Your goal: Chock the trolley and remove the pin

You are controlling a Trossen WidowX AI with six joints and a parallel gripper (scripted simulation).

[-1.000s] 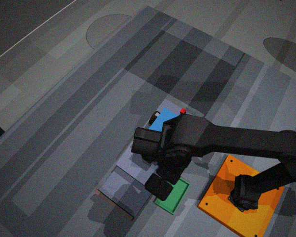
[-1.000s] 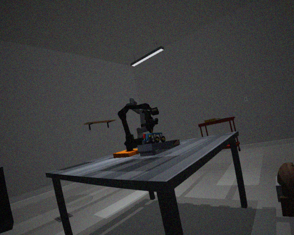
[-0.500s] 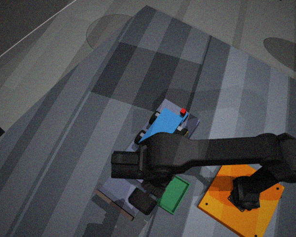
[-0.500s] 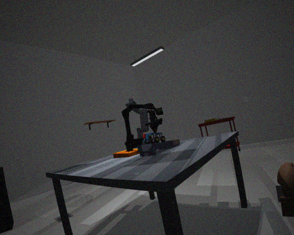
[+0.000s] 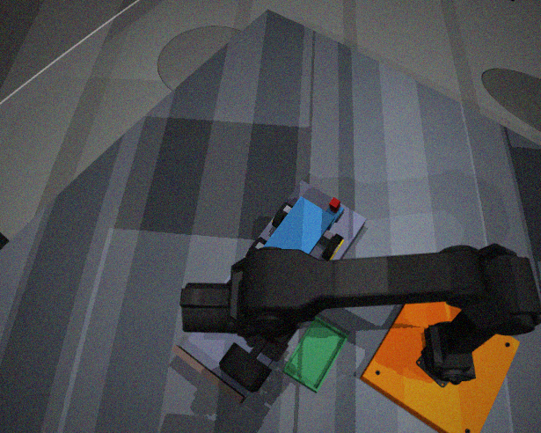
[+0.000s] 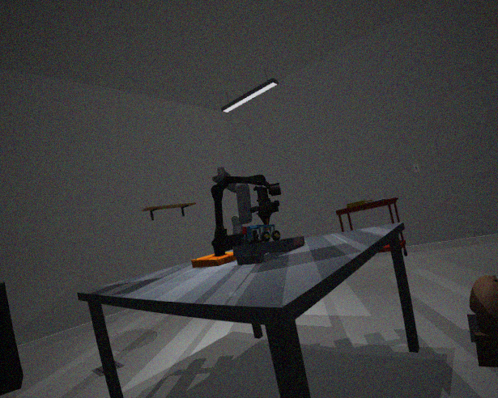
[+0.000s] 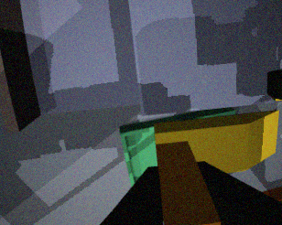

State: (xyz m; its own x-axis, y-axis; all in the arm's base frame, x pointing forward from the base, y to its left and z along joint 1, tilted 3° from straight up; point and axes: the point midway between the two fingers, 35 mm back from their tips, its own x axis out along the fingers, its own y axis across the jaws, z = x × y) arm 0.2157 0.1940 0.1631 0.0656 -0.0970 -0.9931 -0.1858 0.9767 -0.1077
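The red-headed stop pin is 100 mm ahead of my gripper tip, 240 mm to the right of it and 20 mm below it. From my gripper tip the other things lie so: yellow chock (10 mm ahead, 20 mm to the right, 10 mm below); then blue trolley (100 mm ahead, 130 mm to the right, 40 mm below); then brown strip (50 mm ahead, 120 mm to the left, 120 mm below).
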